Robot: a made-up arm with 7 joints. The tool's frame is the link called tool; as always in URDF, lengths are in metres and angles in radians. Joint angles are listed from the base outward.
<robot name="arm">
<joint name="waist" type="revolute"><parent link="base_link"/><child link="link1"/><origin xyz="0 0.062 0" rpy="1.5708 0 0"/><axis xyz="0 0 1"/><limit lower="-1.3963" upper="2"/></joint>
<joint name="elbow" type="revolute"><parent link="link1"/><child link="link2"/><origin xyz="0 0 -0.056" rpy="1.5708 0 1.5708"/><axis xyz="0 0 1"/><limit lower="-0.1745" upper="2"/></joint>
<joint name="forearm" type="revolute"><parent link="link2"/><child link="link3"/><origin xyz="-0.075 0 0" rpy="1.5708 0 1.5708"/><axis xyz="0 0 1"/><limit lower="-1.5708" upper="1.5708"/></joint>
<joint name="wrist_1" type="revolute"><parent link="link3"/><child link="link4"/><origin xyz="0 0 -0.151" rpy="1.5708 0 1.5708"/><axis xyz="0 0 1"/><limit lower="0" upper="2.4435"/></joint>
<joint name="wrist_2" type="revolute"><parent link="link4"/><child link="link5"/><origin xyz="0 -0.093 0" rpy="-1.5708 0 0"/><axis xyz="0 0 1"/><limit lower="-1.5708" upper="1.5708"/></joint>
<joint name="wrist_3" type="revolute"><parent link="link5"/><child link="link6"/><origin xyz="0 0 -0.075" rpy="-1.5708 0 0"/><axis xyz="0 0 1"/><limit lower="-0.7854" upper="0.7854"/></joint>
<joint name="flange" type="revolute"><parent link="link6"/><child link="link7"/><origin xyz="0 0 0" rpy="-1.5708 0 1.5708"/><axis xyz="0 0 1"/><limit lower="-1.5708" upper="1.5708"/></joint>
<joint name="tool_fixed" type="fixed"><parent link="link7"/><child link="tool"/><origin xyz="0 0 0" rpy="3.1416 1.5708 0"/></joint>
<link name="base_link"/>
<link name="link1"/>
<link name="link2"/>
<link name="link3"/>
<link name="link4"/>
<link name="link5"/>
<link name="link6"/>
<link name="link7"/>
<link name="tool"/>
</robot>
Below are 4 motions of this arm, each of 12 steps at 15 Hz.
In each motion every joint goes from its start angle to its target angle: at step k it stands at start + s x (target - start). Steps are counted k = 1, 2, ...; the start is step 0. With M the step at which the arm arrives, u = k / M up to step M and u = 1 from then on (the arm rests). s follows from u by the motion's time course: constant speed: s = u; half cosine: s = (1 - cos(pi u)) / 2; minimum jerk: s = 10 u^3 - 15 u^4 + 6 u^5.
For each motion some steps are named. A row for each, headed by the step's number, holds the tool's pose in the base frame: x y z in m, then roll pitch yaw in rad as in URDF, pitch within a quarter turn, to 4 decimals.
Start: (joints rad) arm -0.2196 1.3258 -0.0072 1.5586 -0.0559 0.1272 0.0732
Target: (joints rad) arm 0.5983 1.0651 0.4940 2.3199 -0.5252 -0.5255 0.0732
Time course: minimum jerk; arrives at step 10
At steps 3, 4, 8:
3: 0.1618 0.3203 -0.0610 1.5115 -0.1542 -1.6387
4: 0.1631 0.3038 -0.0305 1.7574 -0.0567 -1.8427
8: 0.0998 0.2483 0.0560 2.6206 0.8650 -1.9043

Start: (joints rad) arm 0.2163 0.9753 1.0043 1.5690 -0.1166 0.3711 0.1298
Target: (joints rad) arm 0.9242 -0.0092 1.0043 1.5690 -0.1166 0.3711 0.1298
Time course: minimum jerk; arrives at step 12
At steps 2, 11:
2: 0.0921 0.3844 0.0032 2.5254 -0.9166 -1.4054
11: 0.2352 0.2588 -0.0656 -1.9439 -0.9071 2.7183

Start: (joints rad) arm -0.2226 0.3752 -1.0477 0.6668 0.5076 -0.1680 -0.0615
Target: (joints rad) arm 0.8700 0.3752 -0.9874 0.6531 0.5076 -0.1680 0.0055
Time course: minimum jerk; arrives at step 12
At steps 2, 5, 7, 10, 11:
2: -0.0157 0.1656 -0.3694 -0.0506 -0.3970 -0.5497
5: 0.1097 0.1672 -0.3532 0.1586 -0.6807 -0.6509
7: 0.2209 0.1687 -0.2967 0.4753 -0.9306 -0.8787
10: 0.3079 0.1703 -0.2050 1.0388 -1.0944 -1.3629
11: 0.3146 0.1704 -0.1946 1.1091 -1.1015 -1.4259

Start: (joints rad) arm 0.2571 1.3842 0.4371 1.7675 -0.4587 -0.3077 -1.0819
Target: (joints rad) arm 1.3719 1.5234 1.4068 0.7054 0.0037 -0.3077 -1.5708
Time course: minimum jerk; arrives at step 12
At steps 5, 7, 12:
5: 0.0471 0.3862 0.1346 -2.1155 0.0774 -1.3947
7: -0.0440 0.4351 0.1141 -1.3226 -0.2860 -1.6030
12: -0.0853 0.4766 0.0353 -0.3053 -0.1936 -2.1472

